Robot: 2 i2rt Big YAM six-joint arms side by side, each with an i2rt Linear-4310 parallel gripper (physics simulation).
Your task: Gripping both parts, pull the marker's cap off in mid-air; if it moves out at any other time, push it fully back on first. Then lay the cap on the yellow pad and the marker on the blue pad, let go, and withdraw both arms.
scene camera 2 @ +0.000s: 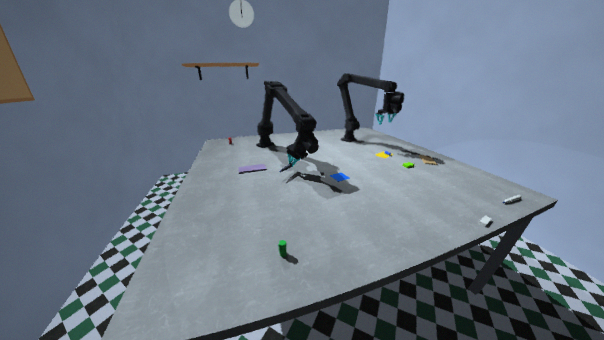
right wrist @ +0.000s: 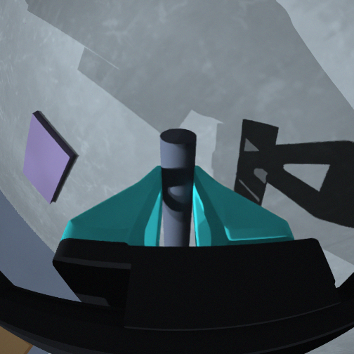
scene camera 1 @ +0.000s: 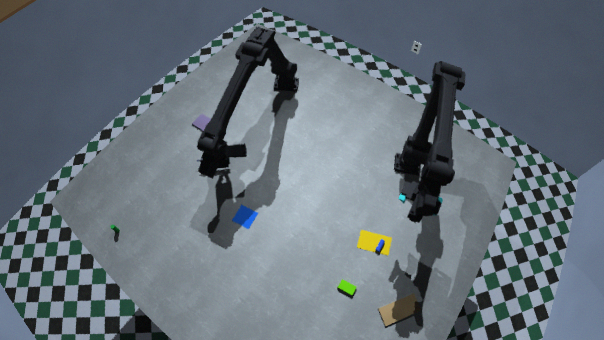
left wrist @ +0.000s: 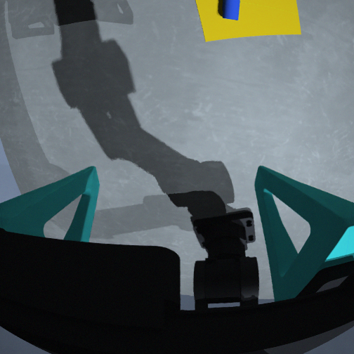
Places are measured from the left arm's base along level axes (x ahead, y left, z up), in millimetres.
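Where they show: left gripper, between the fingertips: (scene camera 2: pixel 384 123); right gripper, between the fingertips: (scene camera 2: pixel 291 165); left arm's base, origin of its link: (scene camera 2: pixel 348 140) (scene camera 1: pixel 407 165); right arm's base, origin of its link: (scene camera 2: pixel 265 145) (scene camera 1: pixel 286 84).
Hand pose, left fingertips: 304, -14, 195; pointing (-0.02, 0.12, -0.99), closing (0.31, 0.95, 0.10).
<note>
Things, the pixels of their top centre, and the offset from my left fingertips, as dx, dy, dz.
- blue cap, centre of its top: (scene camera 1: pixel 380 245) (scene camera 2: pixel 387 152) +93, -76, -176
- yellow pad, centre of its top: (scene camera 1: pixel 374 242) (scene camera 2: pixel 384 154) +80, -98, -194
- dark grey marker, centre of its top: (scene camera 2: pixel 287 165) -116, -803, -139
- blue pad, centre of its top: (scene camera 1: pixel 245 216) (scene camera 2: pixel 339 176) +81, -609, -194
- purple slab, centre of its top: (scene camera 1: pixel 207 125) (scene camera 2: pixel 252 167) -310, -908, -187
- lime block, centre of its top: (scene camera 1: pixel 347 287) (scene camera 2: pixel 408 164) +275, -177, -180
- brown slab, centre of its top: (scene camera 1: pixel 400 309) (scene camera 2: pixel 427 159) +328, +33, -187
- green cylinder, centre of its top: (scene camera 2: pixel 282 242) (scene camera 1: pixel 112 226) +281, -1123, -147
- white block, centre of its top: (scene camera 2: pixel 485 219) +683, -493, -183
The blue cap (scene camera 1: pixel 380 246) (scene camera 2: pixel 388 153) (left wrist: pixel 231 9) lies on its side on the yellow pad (scene camera 1: pixel 367 240) (scene camera 2: pixel 381 155) (left wrist: pixel 275 20). My right gripper (scene camera 2: pixel 292 160) (right wrist: pixel 177 174) is shut on the dark grey marker (scene camera 2: pixel 286 168) (right wrist: pixel 178 150). The marker is capless and tilted in the air, between the purple slab and the blue pad (scene camera 1: pixel 245 216) (scene camera 2: pixel 340 177) in scene camera 2. The right arm's shadow covers part of the blue pad. My left gripper (scene camera 2: pixel 385 119) (left wrist: pixel 176 174) is open and empty, high above the table, behind the yellow pad in scene camera 1.
A purple slab (scene camera 1: pixel 201 122) (scene camera 2: pixel 252 169) (right wrist: pixel 46 157) lies near the right arm. A lime block (scene camera 1: pixel 347 287) (scene camera 2: pixel 408 165) and a brown slab (scene camera 1: pixel 387 314) (scene camera 2: pixel 428 161) lie beyond the yellow pad. A green cylinder (scene camera 1: pixel 115 228) (scene camera 2: pixel 283 248) stands apart. A white block (scene camera 2: pixel 486 220) lies near the table edge.
</note>
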